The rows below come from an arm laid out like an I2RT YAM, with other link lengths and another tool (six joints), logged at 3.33 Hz.
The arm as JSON. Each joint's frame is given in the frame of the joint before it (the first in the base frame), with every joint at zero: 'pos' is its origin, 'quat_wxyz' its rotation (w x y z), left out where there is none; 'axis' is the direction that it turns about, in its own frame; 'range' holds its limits. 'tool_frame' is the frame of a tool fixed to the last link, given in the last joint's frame.
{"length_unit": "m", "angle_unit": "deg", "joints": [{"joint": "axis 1", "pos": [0.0, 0.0, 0.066], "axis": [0.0, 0.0, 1.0], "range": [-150.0, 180.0]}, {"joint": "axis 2", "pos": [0.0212, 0.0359, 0.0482], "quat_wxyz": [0.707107, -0.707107, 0.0, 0.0], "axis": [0.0, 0.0, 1.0], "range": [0.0, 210.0]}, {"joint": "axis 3", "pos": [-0.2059, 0.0, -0.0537], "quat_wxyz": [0.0, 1.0, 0.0, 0.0], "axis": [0.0, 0.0, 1.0], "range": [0.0, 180.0]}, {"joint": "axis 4", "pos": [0.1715, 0.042, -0.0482], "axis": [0.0, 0.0, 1.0], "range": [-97.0, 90.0]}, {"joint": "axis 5", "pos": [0.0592, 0.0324, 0.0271], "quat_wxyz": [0.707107, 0.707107, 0.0, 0.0], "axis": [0.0, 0.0, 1.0], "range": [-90.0, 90.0]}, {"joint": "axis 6", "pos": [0.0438, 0.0, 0.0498], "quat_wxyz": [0.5, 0.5, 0.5, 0.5], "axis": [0.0, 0.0, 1.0], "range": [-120.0, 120.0]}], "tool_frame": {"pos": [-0.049, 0.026, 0.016], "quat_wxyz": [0.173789, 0.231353, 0.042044, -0.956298]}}
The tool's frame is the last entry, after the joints.
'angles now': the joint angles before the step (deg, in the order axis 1, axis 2, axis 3, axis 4, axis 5, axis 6). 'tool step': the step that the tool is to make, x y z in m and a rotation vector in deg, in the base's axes. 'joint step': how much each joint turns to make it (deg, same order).
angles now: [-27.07, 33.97, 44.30, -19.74, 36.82, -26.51]
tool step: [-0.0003, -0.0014, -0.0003, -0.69, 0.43, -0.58]
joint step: [0.00, -0.01, -0.30, 0.75, 0.70, -0.89]
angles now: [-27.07, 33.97, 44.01, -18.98, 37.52, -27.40]
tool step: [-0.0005, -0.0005, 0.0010, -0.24, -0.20, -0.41]
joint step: [-0.11, -0.13, 0.13, 0.09, 0.31, -0.10]
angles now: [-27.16, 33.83, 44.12, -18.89, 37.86, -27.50]
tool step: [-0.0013, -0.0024, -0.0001, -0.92, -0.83, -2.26]
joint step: [0.02, -0.71, -0.89, 1.43, 2.32, -0.15]
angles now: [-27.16, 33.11, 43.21, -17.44, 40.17, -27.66]
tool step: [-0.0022, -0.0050, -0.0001, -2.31, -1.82, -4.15]
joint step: [0.02, -1.59, -2.25, 4.07, 4.27, -1.09]
